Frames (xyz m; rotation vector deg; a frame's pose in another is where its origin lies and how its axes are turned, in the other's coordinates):
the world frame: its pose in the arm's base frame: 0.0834 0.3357 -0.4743 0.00 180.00 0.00
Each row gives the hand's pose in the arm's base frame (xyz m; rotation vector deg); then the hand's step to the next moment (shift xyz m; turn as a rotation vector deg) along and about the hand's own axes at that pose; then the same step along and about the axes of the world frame.
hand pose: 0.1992 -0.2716 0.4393 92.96 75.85 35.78
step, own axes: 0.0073 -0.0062 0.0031 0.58 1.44 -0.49
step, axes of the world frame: -0.0018 0.0058 0.0080 -0.45 0.71 -1.39
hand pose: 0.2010 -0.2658 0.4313 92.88 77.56 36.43
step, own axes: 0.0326 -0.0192 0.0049 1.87 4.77 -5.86
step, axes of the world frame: -0.0035 0.0293 0.0241 2.05 3.63 -6.57
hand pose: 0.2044 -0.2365 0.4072 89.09 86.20 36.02
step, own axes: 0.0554 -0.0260 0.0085 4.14 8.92 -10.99
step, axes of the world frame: -0.0013 0.0491 0.0374 3.77 7.42 -12.18
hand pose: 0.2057 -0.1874 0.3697 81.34 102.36 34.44
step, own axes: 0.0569 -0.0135 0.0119 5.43 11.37 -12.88
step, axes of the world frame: 0.0038 0.0497 0.0327 3.93 9.49 -14.81
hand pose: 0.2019 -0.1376 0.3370 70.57 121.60 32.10
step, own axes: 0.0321 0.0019 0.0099 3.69 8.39 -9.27
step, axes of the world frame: 0.0041 0.0296 0.0154 2.61 6.74 -10.85
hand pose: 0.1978 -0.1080 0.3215 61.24 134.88 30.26
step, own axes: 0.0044 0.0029 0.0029 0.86 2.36 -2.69
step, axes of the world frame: -0.0009 0.0056 0.0020 0.68 1.75 -3.17
